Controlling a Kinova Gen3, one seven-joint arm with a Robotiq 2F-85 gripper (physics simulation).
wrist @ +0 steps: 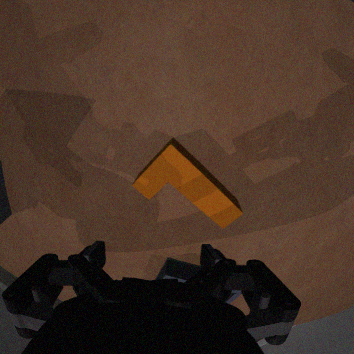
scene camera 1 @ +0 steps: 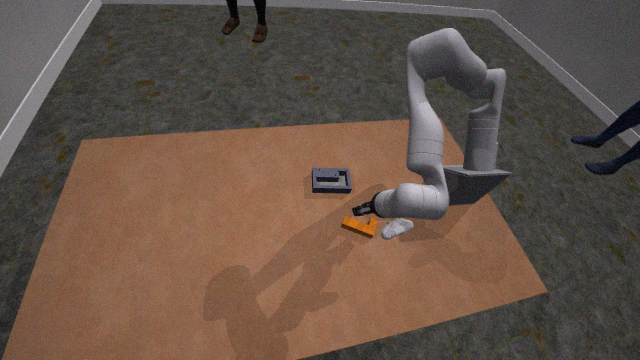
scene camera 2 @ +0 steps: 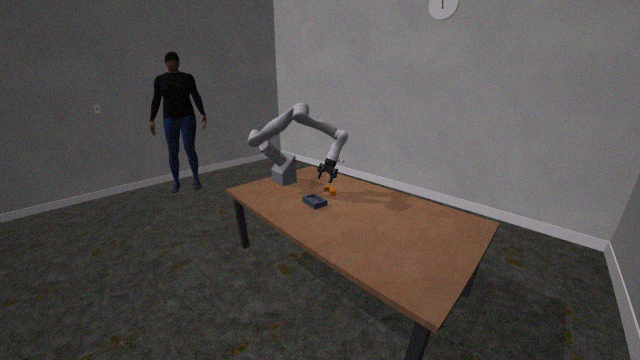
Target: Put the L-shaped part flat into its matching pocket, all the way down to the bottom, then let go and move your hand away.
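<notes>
The orange L-shaped part lies flat on the table, apart from the tray. In the wrist view its corner points up and its long leg runs down to the right. The dark blue-grey tray with the L-shaped pocket stands nearby, and its pocket holds no part. In the wrist view the tray is mostly hidden behind the gripper. My gripper is open and empty. It hangs above the table near the orange part, without touching it.
The arm's grey base stands at one end of the brown table. A pale attachment sticks out from the wrist. A person stands on the floor beyond the table.
</notes>
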